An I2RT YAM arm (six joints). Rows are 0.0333 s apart.
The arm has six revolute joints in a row. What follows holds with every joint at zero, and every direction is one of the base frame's.
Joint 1 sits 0.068 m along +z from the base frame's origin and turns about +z.
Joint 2 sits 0.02 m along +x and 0.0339 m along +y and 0.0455 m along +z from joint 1 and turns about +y.
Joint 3 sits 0.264 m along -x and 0.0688 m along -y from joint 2 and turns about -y.
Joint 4 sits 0.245 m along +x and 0.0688 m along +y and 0.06 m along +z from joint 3 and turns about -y.
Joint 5 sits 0.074 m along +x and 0.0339 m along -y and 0.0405 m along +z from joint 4 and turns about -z.
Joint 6 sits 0.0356 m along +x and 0.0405 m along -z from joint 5 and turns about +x.
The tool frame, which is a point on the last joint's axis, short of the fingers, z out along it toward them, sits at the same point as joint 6; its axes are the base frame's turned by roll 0, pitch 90 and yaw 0 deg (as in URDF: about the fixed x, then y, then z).
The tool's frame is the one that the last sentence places.
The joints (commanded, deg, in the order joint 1, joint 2, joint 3, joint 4, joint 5, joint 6), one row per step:
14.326, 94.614, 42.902, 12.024, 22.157, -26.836
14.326, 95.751, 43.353, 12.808, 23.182, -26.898
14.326, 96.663, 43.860, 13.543, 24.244, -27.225
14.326, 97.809, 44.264, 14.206, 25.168, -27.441
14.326, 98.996, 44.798, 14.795, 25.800, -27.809
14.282, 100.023, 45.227, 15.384, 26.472, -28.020
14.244, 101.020, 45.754, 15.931, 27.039, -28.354
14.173, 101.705, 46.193, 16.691, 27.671, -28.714
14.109, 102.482, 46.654, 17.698, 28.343, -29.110
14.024, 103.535, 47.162, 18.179, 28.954, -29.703
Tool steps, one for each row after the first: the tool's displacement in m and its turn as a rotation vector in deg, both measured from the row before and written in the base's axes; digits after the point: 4 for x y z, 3 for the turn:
0.0033, 0.0002, -0.0025, -0.658, -0.244, -0.753
0.0033, 0.0002, -0.0012, -0.828, -0.416, -0.630
0.0029, 0.0002, -0.0032, -0.756, -0.018, -0.591
0.0033, 0.0005, -0.0030, -0.692, 0.053, -0.278
0.0029, 0.0001, -0.0027, -0.580, -0.043, -0.443
0.0031, 0.0002, -0.0022, -0.590, -0.074, -0.287
0.0029, -0.0001, -0.0006, -0.541, -0.497, -0.360
0.0033, 0.0000, -0.0007, -0.547, -0.659, -0.373
0.0030, -0.0001, -0.0028, -0.848, 0.147, -0.244

